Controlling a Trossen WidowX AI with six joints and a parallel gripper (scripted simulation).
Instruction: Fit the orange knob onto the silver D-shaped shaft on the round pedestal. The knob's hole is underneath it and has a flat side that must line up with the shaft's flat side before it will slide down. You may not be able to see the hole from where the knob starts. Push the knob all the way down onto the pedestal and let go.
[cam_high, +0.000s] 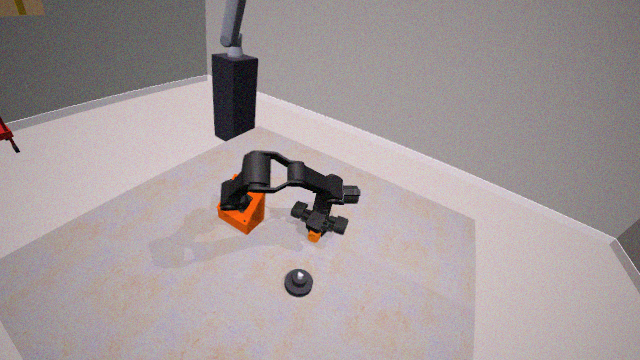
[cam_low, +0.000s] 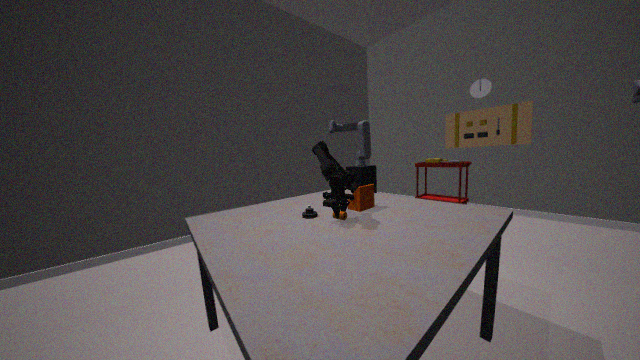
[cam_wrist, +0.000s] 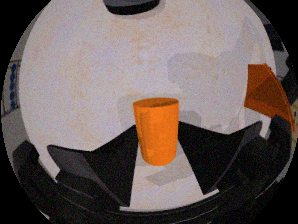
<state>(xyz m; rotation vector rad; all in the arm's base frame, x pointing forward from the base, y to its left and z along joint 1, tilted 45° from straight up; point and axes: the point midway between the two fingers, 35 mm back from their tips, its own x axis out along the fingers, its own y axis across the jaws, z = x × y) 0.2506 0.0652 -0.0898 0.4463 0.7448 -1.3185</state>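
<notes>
My gripper tip is 10 mm to the left of the orange knob and 10 mm below it. From my gripper tip the other things lie so: round dark pedestal: 60 mm ahead, 180 mm to the right, 10 mm above.
</notes>
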